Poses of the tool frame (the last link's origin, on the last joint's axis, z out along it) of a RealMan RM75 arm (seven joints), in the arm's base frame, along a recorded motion.
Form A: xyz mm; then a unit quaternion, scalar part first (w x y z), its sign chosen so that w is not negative.
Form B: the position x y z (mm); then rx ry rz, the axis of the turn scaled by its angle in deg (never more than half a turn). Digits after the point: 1 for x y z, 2 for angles.
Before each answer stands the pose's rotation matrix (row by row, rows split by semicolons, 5 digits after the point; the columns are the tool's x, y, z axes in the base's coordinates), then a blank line. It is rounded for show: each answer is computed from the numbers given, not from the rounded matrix.
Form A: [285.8 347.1 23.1 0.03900 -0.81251 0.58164 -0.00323]
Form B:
0.32338 -0.94492 0.05062; -0.94542 -0.32035 0.05962; -0.04012 -0.06713 -0.99694

[285.8 347.1 23.1 -142.73 102.17 -0.57]
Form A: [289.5 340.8 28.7 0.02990 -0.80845 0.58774 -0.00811]
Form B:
0.30898 -0.94984 0.04826; -0.95081 -0.30733 0.03881; -0.02203 -0.05788 -0.99808

[289.5 340.8 28.7 -142.82 103.83 -1.43]
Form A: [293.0 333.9 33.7 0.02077 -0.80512 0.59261 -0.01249]
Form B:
0.29731 -0.95373 0.04473; -0.95477 -0.29676 0.01864; -0.00451 -0.04825 -0.99883

[293.0 333.9 33.7 -143.04 105.28 -2.22]
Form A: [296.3 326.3 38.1 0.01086 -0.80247 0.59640 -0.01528]
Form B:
0.28815 -0.95685 0.03748; -0.95752 -0.28838 -0.00080; 0.01157 -0.03566 -0.99930

[296.3 326.3 38.1 -143.45 106.62 -2.73]
